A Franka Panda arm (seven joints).
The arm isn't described. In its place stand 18 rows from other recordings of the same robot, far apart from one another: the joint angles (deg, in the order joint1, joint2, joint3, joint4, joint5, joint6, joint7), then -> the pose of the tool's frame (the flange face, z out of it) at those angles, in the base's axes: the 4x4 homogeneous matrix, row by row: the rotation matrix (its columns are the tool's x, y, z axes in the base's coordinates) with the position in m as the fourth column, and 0 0 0 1 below.
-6.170, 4.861, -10.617, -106.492, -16.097, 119.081, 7.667 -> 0.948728 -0.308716 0.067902 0.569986; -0.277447 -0.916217 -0.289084 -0.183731; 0.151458 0.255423 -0.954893 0.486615; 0 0 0 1
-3.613, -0.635, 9.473, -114.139, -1.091, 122.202, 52.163 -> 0.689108 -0.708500 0.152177 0.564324; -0.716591 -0.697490 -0.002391 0.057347; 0.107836 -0.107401 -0.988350 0.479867; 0 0 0 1
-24.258, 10.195, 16.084, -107.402, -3.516, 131.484, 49.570 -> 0.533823 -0.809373 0.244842 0.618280; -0.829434 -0.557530 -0.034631 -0.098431; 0.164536 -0.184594 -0.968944 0.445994; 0 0 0 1
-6.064, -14.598, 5.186, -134.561, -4.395, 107.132, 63.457 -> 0.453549 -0.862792 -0.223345 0.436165; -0.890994 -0.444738 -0.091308 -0.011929; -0.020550 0.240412 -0.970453 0.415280; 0 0 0 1
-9.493, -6.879, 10.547, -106.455, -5.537, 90.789, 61.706 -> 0.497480 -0.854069 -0.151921 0.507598; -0.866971 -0.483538 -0.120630 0.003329; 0.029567 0.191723 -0.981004 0.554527; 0 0 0 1
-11.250, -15.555, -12.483, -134.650, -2.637, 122.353, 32.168 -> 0.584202 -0.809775 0.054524 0.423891; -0.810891 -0.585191 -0.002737 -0.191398; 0.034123 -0.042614 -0.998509 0.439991; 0 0 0 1
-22.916, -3.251, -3.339, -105.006, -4.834, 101.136, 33.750 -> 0.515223 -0.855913 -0.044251 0.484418; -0.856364 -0.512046 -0.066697 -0.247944; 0.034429 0.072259 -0.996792 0.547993; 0 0 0 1
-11.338, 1.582, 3.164, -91.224, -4.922, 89.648, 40.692 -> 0.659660 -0.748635 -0.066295 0.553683; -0.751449 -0.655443 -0.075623 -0.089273; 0.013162 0.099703 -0.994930 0.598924; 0 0 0 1
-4.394, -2.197, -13.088, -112.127, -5.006, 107.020, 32.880 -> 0.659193 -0.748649 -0.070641 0.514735; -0.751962 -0.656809 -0.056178 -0.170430; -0.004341 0.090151 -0.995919 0.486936; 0 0 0 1
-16.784, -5.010, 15.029, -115.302, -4.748, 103.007, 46.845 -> 0.676193 -0.724844 -0.131777 0.517258; -0.736540 -0.669124 -0.098899 -0.019991; -0.016489 0.163934 -0.986333 0.480761; 0 0 0 1
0.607, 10.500, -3.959, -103.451, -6.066, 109.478, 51.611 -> 0.607778 -0.789891 -0.081724 0.601287; -0.793290 -0.599261 -0.107594 -0.040804; 0.036014 0.130224 -0.990830 0.435357; 0 0 0 1
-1.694, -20.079, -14.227, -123.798, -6.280, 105.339, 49.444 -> 0.454211 -0.890791 0.013569 0.432313; -0.890421 -0.454414 -0.025643 -0.143548; 0.029009 -0.000434 -0.999579 0.537216; 0 0 0 1
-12.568, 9.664, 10.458, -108.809, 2.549, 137.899, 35.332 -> 0.731471 -0.592468 0.337538 0.628903; -0.641287 -0.765966 0.045246 -0.028055; 0.231736 -0.249555 -0.940224 0.450168; 0 0 0 1
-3.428, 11.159, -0.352, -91.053, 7.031, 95.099, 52.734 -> 0.526481 -0.842506 -0.114027 0.608577; -0.833092 -0.537994 0.128533 -0.027812; -0.169636 0.027325 -0.985128 0.510105; 0 0 0 1
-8.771, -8.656, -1.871, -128.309, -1.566, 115.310, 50.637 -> 0.490751 -0.867802 -0.077994 0.479446; -0.870653 -0.491867 -0.005527 -0.092014; -0.033567 0.070618 -0.996939 0.426145; 0 0 0 1
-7.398, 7.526, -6.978, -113.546, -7.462, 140.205, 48.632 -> 0.484800 -0.822683 0.296921 0.594123; -0.818670 -0.546311 -0.176983 -0.150042; 0.307812 -0.157279 -0.938358 0.436285; 0 0 0 1
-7.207, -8.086, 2.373, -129.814, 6.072, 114.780, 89.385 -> -0.129115 -0.985472 -0.110338 0.480674; -0.987938 0.118244 0.099983 -0.034008; -0.085484 0.121916 -0.988852 0.409025; 0 0 0 1
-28.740, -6.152, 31.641, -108.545, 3.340, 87.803, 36.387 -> 0.795917 -0.543488 -0.266716 0.500813; -0.565898 -0.824428 -0.008778 0.041074; -0.215118 0.157921 -0.963735 0.520051; 0 0 0 1
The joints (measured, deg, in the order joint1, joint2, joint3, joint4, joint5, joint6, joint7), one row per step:
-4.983, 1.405, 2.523, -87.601, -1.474, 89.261, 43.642
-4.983, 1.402, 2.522, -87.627, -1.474, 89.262, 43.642
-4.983, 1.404, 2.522, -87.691, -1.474, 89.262, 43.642
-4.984, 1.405, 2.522, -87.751, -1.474, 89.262, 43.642
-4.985, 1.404, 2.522, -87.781, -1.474, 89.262, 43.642
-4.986, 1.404, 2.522, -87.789, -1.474, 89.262, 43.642
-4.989, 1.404, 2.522, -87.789, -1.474, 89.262, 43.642
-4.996, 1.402, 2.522, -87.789, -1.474, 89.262, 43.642
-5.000, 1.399, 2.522, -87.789, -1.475, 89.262, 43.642
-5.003, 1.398, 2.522, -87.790, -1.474, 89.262, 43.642
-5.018, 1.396, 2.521, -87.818, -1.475, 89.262, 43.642
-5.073, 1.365, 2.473, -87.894, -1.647, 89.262, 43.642
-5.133, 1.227, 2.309, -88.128, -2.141, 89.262, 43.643
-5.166, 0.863, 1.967, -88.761, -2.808, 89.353, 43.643
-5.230, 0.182, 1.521, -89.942, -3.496, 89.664, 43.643
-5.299, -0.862, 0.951, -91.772, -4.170, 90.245, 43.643
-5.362, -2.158, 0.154, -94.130, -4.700, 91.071, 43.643
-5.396, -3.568, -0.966, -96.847, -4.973, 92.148, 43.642
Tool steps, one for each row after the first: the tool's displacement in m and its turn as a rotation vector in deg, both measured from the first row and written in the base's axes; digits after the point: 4 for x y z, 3 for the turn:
0.0000, 0.0000, -0.0002, 0.001, 0.022, -0.001
0.0000, 0.0000, -0.0007, 0.004, 0.088, -0.001
0.0000, 0.0000, -0.0012, 0.006, 0.149, -0.002
-0.0001, 0.0000, -0.0015, 0.008, 0.178, -0.003
-0.0001, 0.0000, -0.0015, 0.008, 0.186, -0.004
-0.0001, -0.0001, -0.0015, 0.008, 0.186, -0.007
-0.0001, -0.0001, -0.0015, 0.008, 0.184, -0.014
-0.0001, -0.0002, -0.0015, 0.007, 0.181, -0.018
-0.0001, -0.0002, -0.0015, 0.007, 0.181, -0.021
-0.0001, -0.0004, -0.0017, 0.008, 0.207, -0.037
-0.0004, -0.0017, -0.0020, -0.165, 0.260, -0.142
-0.0013, -0.0047, -0.0026, -0.663, 0.379, -0.374
-0.0035, -0.0094, -0.0040, -1.339, 0.594, -0.752
-0.0073, -0.0153, -0.0066, -2.038, 0.827, -1.247
-0.0130, -0.0221, -0.0106, -2.713, 1.085, -1.841
-0.0201, -0.0307, -0.0164, -3.208, 1.377, -2.622
-0.0282, -0.0415, -0.0239, -3.379, 1.655, -3.664

